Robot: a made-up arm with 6 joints. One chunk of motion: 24 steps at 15 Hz.
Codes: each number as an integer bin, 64 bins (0 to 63) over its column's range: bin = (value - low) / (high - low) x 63, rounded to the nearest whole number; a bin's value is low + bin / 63 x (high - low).
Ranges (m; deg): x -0.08..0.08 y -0.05..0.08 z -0.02..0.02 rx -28..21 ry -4..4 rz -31..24
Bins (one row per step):
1: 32 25 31 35 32 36
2: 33 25 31 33 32 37
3: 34 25 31 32 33 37
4: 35 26 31 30 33 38
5: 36 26 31 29 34 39
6: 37 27 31 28 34 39
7: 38 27 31 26 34 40
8: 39 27 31 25 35 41
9: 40 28 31 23 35 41
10: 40 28 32 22 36 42
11: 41 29 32 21 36 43
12: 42 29 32 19 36 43
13: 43 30 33 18 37 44
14: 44 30 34 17 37 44
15: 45 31 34 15 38 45
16: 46 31 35 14 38 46
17: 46 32 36 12 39 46
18: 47 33 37 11 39 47
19: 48 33 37 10 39 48
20: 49 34 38 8 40 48
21: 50 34 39 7 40 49
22: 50 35 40 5 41 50
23: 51 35 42 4 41 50
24: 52 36 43 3 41 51
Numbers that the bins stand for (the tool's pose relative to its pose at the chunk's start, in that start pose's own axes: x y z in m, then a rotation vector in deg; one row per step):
1: 0.0013 0.0016 -0.0003 -0.78 0.06 0.43
2: 0.0038 0.0016 -0.0003 -2.33 0.06 1.30
3: 0.0063 0.0016 -0.0003 -3.11 0.19 1.30
4: 0.0089 0.0037 -0.0003 -4.67 0.19 2.17
5: 0.0114 0.0037 -0.0003 -5.44 0.32 3.05
6: 0.0140 0.0057 -0.0003 -6.22 0.32 3.05
7: 0.0165 0.0057 -0.0003 -7.78 0.32 3.92
8: 0.0190 0.0057 -0.0003 -8.56 0.44 4.79
9: 0.0216 0.0078 -0.0003 -10.11 0.44 4.79
10: 0.0216 0.0078 0.0003 -10.89 0.57 5.67
11: 0.0241 0.0098 0.0003 -11.67 0.57 6.54
12: 0.0267 0.0098 0.0003 -13.22 0.57 6.54
13: 0.0292 0.0119 0.0010 -14.00 0.70 7.41
14: 0.0317 0.0119 0.0016 -14.78 0.70 7.41
15: 0.0343 0.0140 0.0016 -16.33 0.83 8.29
16: 0.0368 0.0140 0.0022 -17.11 0.83 9.16
17: 0.0368 0.0160 0.0029 -18.67 0.95 9.16
18: 0.0394 0.0181 0.0035 -19.44 0.95 10.03
19: 0.0419 0.0181 0.0035 -20.22 0.95 10.90
20: 0.0444 0.0202 0.0041 -21.78 1.08 10.90
21: 0.0470 0.0202 0.0048 -22.56 1.08 11.78
22: 0.0470 0.0222 0.0054 -24.11 1.21 12.65
23: 0.0495 0.0222 0.0067 -24.89 1.21 12.65
24: 0.0521 0.0243 0.0073 -25.67 1.21 13.52

